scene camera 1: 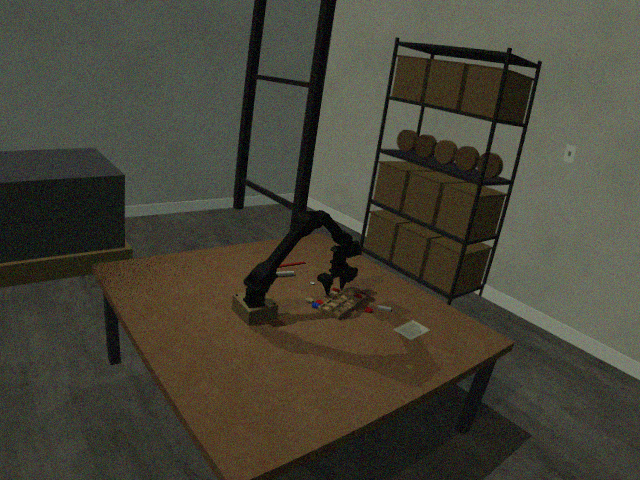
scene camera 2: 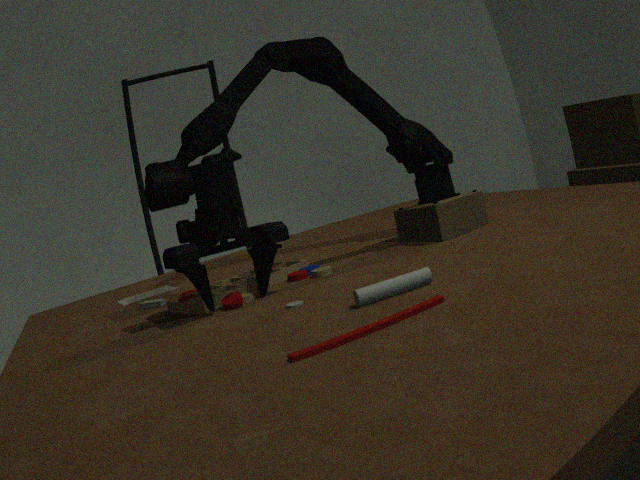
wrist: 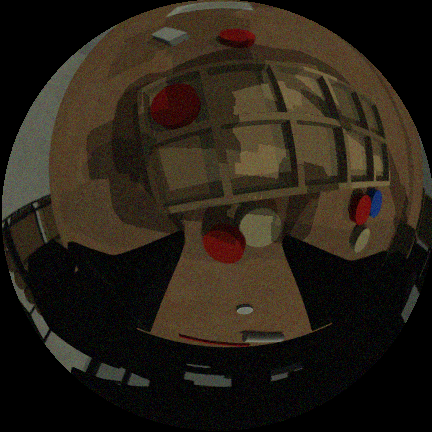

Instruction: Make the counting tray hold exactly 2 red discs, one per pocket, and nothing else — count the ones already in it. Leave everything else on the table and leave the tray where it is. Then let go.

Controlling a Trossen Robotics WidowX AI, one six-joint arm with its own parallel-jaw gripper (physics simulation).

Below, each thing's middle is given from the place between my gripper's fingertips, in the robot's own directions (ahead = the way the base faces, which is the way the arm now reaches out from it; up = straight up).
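Scene:
Thin red rod (scene camera 2: 343, 339): 60 mm behind my hand, 300 mm to the left of it. Wooden counting tray (scene camera 2: 245, 282): 110 mm to the right of my hand, 30 mm behind it, 10 mm above it.

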